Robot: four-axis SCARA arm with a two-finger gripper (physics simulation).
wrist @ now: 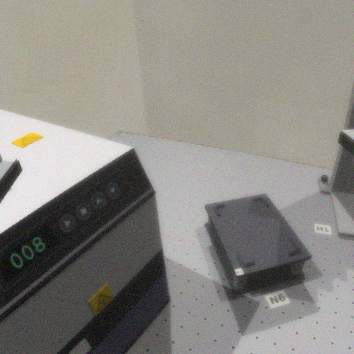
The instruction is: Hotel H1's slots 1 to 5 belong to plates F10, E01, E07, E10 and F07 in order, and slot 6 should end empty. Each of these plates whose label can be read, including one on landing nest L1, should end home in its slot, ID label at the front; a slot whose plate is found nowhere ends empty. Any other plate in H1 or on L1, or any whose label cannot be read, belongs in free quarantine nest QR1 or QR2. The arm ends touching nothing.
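Places are measured from the arm's base along level axes (x back, y right, z up), in metres.
Where they show: gripper, fingertip midpoint: (182,129).
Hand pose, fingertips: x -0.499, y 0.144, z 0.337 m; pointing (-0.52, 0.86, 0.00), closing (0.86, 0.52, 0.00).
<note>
Each offset is from my fingertips to the top centre of the thing. "spot": to the spot under its first point.
My gripper (182,129) is open and empty; one finger shows at the left edge and the other at the right edge. At the right edge stands part of a grey upright structure (345,175), partly behind the right finger, with a light base. A small tag {dx +0.113, dy +0.343, dz -0.324 m} (322,228) that seems to read H1 lies beside that base. The hotel's slots and plate labels cannot be read here. L1, QR1 and QR2 do not show in the wrist view.
A white-topped instrument {spot: dx -0.161, dy +0.076, dz -0.077 m} (75,150) with a dark front and a green 008 display {spot: dx -0.115, dy -0.031, dz -0.098 m} (28,252) fills the left side. A dark raised block {dx -0.005, dy +0.246, dz -0.270 m} (257,232) with corner marks stands right of centre, behind the N6 tag {dx +0.060, dy +0.163, dz -0.324 m} (277,299). A small post {spot: dx +0.110, dy +0.494, dz -0.319 m} (324,183) stands near the H1 tag. Pale walls rise behind.
</note>
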